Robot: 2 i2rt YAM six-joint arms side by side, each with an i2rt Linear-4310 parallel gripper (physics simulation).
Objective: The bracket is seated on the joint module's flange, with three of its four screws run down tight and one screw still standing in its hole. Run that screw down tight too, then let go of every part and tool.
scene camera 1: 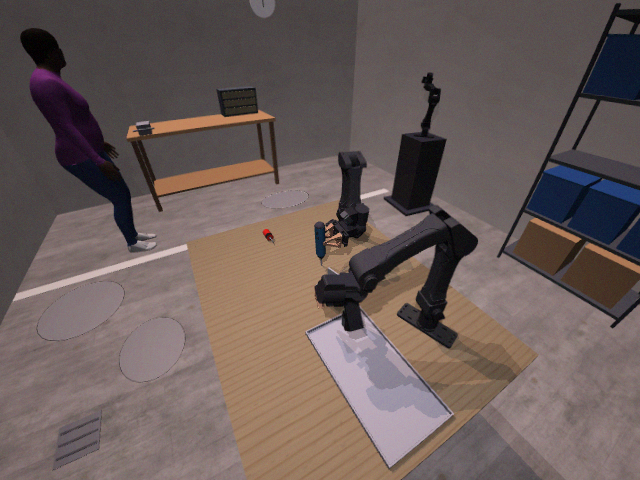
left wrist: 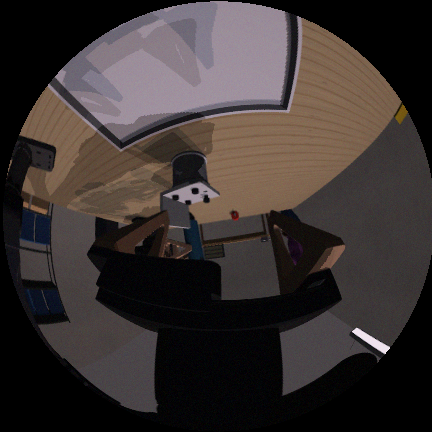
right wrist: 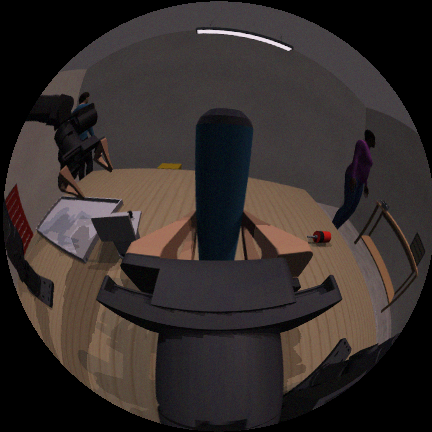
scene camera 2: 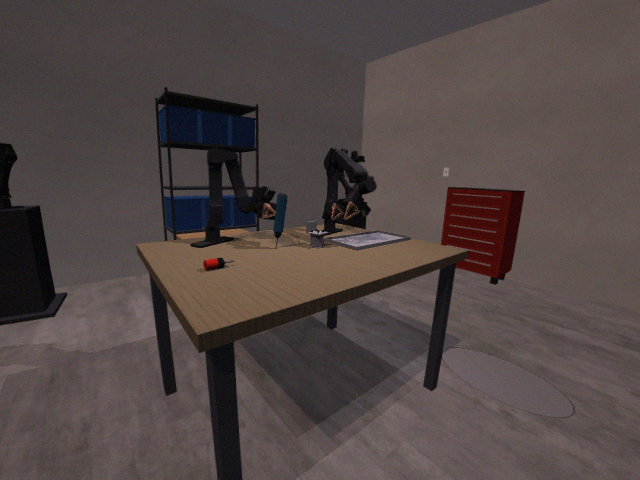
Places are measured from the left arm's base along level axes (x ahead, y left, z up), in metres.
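Pixels of known places: left gripper, fingertip midpoint: (left wrist: 218, 215) (right wrist: 97, 182) (scene camera 2: 338, 219); right gripper, fingertip midpoint: (scene camera 1: 320, 240) (left wrist: 193, 248) (right wrist: 218, 215) (scene camera 2: 280, 214); left arm's base, link origin: (scene camera 1: 426, 325) (scene camera 2: 329, 232); right arm's base, link origin: (scene camera 2: 213, 242).
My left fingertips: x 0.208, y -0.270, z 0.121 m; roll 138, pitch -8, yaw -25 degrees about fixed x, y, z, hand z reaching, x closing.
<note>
For each thing: its top centre in the pictures, then the offset to it from my left fingertips.
- joint module, top centre: (left wrist: 190, 194) (scene camera 2: 317, 232) 0.058 m down, 0.067 m back, 0.062 m right
- screw, top centre: (right wrist: 129, 211) 0.044 m down, 0.051 m back, 0.080 m right
- blue screwdriver, top centre: (right wrist: 241, 110) (left wrist: 198, 280) (scene camera 1: 320, 221) (scene camera 2: 279, 192) 0.116 m up, 0.167 m back, 0.201 m right
- white tray, top centre: (scene camera 1: 371, 368) (right wrist: 65, 215) (scene camera 2: 369, 237) 0.105 m down, 0.058 m ahead, 0.224 m left
- red screwdriver, top centre: (right wrist: 320, 232) (scene camera 2: 219, 258) (left wrist: 235, 218) (scene camera 1: 268, 233) 0.087 m down, 0.140 m back, 0.526 m right
The bracket (scene camera 2: 311, 226) (left wrist: 176, 210) (right wrist: 113, 229) sits on the joint module (scene camera 2: 316, 241) (left wrist: 189, 169). Several dark screw heads show on its plate in the left wrist view. In the right wrist view a screw (right wrist: 131, 214) pokes up behind the bracket's upright plate; which hole it is in I cannot tell. My right gripper (scene camera 1: 325, 239) (scene camera 2: 272, 210) is shut on the blue screwdriver (scene camera 1: 320, 240) (scene camera 2: 280, 214) (left wrist: 195, 241) (right wrist: 222, 185), upright, its tip low over the table and apart from the bracket. My left gripper (scene camera 2: 344, 209) (left wrist: 218, 215) (right wrist: 97, 182) is open and empty, above the module's height near the tray.
A white tray (scene camera 1: 369, 413) (scene camera 2: 369, 239) (left wrist: 240, 60) (right wrist: 75, 215) lies beside the module, on the left arm's side. A red screwdriver (scene camera 1: 267, 234) (scene camera 2: 212, 264) (left wrist: 235, 215) (right wrist: 323, 236) lies on the table, away from both grippers. A person (scene camera 1: 77, 124) stands beyond the table.
</note>
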